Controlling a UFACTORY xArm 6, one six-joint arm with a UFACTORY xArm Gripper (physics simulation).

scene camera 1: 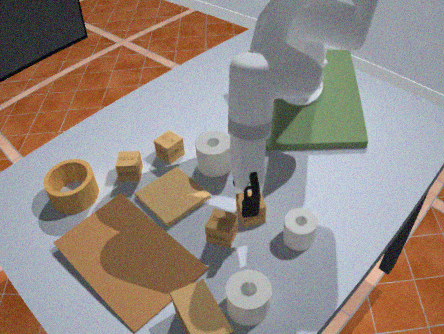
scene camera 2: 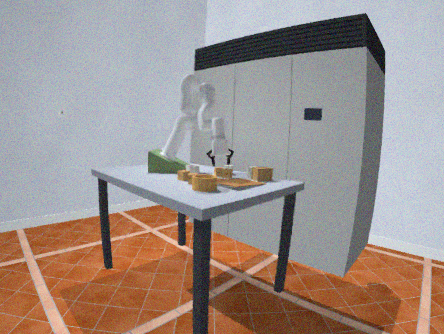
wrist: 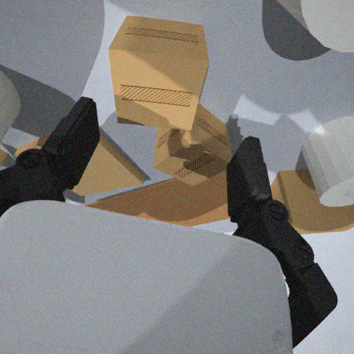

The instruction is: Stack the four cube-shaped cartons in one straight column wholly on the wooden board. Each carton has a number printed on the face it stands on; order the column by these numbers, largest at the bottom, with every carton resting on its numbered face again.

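Frame: origin at the arm's base, x right, y ahead, z up, level; millimetres.
Seen in the pictures: gripper, fingertip midpoint: (scene camera 1: 245,199) (scene camera 2: 221,165); arm's base at its link origin: (scene camera 2: 167,157).
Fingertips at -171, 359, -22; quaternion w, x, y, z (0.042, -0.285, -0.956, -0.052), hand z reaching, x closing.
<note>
Offsets run from my fingertips to a thing's top centre, as dx, dy, dz. "pt": to the spot under its first point.
Four cube-shaped cartons stand apart on the table; the numbers on their undersides are hidden. One carton {+1, -17, -17} (scene camera 1: 258,218) (wrist: 160,75) is below the gripper, partly behind a finger in scene camera 1. A second carton {+4, +60, -17} (scene camera 1: 221,228) (wrist: 207,137) is close beside it. A third carton {+288, +97, -17} (scene camera 1: 129,166) and a fourth carton {+274, -11, -17} (scene camera 1: 169,147) are near the upper left. My gripper (scene camera 1: 251,212) (scene camera 2: 221,164) (wrist: 168,134) is wide open and empty. In the wrist view the first carton shows between and above the fingertips. The flat brown wooden board {+91, +238, -47} (scene camera 1: 77,245) (wrist: 185,200) bears no carton.
A pale wooden slab {+159, +70, -55} (scene camera 1: 172,197) (wrist: 107,170) lies beside the board. A wooden block {-129, +223, +7} (scene camera 1: 202,310) (scene camera 2: 261,174) is at the board's near corner. White rolls stand at the back {pt +141, -39, -6} (scene camera 1: 213,157), right (scene camera 1: 300,232) and front {pt -164, +150, -1} (scene camera 1: 248,300). A wooden ring {+325, +236, -6} (scene camera 1: 75,197) (scene camera 2: 204,185) stands left.
</note>
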